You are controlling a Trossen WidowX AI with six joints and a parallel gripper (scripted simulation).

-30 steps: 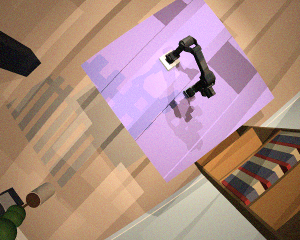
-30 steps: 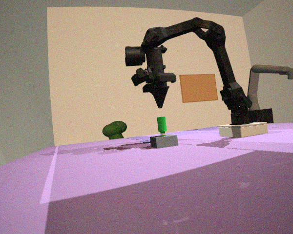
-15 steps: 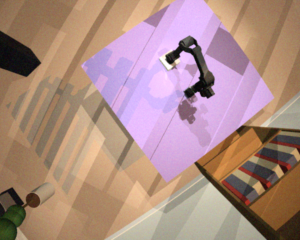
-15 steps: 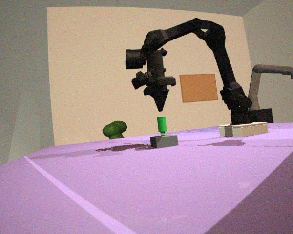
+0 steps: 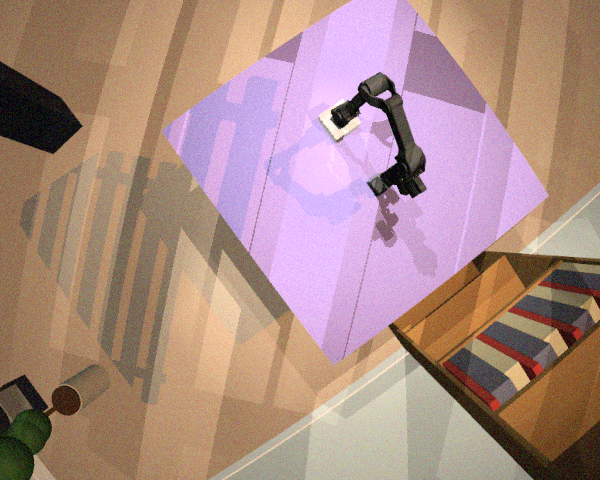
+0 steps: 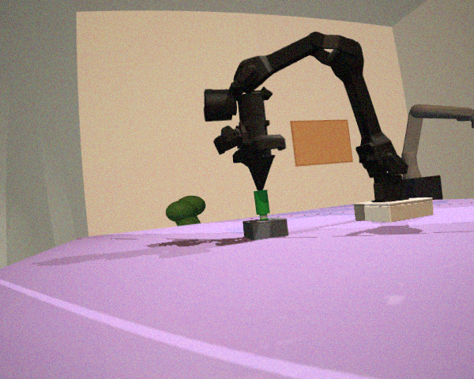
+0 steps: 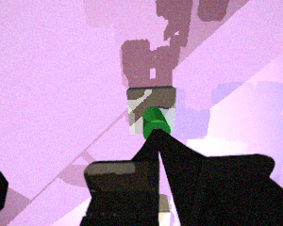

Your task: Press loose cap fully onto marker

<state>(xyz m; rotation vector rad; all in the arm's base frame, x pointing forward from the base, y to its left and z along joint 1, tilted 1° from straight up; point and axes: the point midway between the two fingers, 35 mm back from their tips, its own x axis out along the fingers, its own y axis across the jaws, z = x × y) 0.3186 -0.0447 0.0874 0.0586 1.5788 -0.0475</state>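
Now: gripper tip 2 cm above the green cap. Also, from my gripper tip: grey holder block (8 cm below); green marker (3 cm below).
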